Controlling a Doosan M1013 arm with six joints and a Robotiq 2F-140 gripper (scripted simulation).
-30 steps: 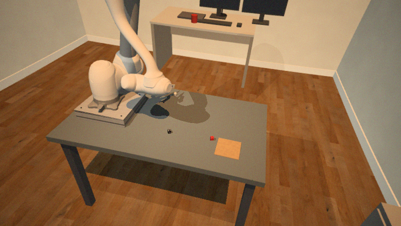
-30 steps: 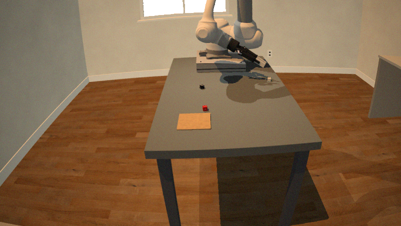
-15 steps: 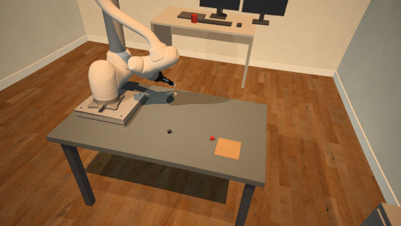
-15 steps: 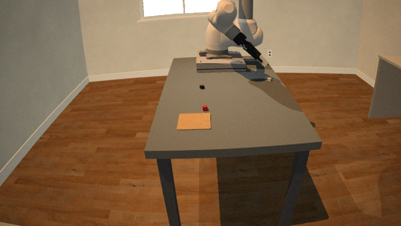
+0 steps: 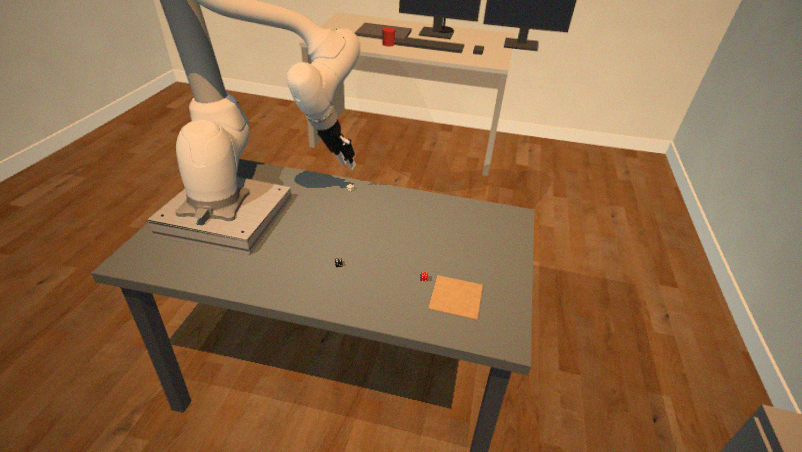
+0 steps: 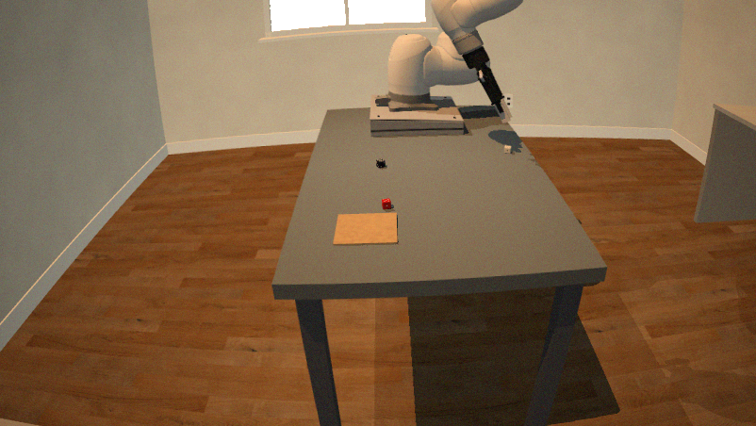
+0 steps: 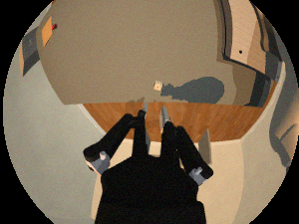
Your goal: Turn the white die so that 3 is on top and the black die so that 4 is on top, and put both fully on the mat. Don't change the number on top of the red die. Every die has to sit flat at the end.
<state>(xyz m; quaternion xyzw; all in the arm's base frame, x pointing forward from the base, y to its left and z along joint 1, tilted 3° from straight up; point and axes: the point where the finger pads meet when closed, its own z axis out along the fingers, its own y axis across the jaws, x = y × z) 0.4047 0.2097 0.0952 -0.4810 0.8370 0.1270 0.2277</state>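
Right now the white die is 1 cm ahead of my hand, 2 cm to the left of it and 13 cm below it. Round my hand: orange mat 40 cm ahead, 50 cm to the right, 14 cm below; black die 3 cm ahead, 40 cm to the right, 13 cm below; red die 30 cm ahead, 43 cm to the right, 13 cm below.
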